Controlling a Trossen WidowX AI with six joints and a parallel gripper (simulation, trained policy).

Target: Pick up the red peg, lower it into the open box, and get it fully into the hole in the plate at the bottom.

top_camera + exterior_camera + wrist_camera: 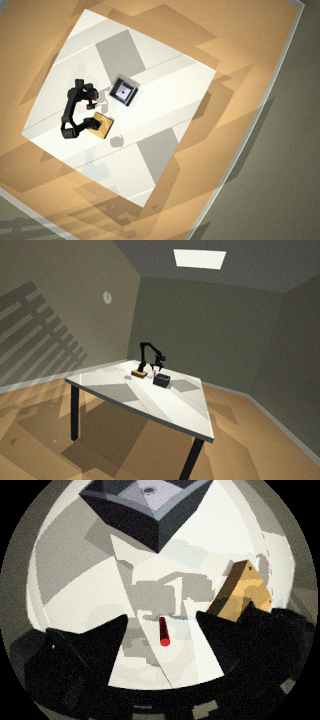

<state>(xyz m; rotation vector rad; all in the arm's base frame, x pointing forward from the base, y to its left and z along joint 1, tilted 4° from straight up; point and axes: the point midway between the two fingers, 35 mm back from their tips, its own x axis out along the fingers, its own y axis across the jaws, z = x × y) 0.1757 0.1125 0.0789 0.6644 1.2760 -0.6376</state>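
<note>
Right now the red peg is 4 cm below my gripper tip, 3 cm to the left of it and 3 cm behind it. The rest, counted from my gripper tip: dark box (15 cm to the right, 15 cm ahead, 5 cm below); then plate (15 cm to the right, 15 cm ahead, 3 cm below).
</note>
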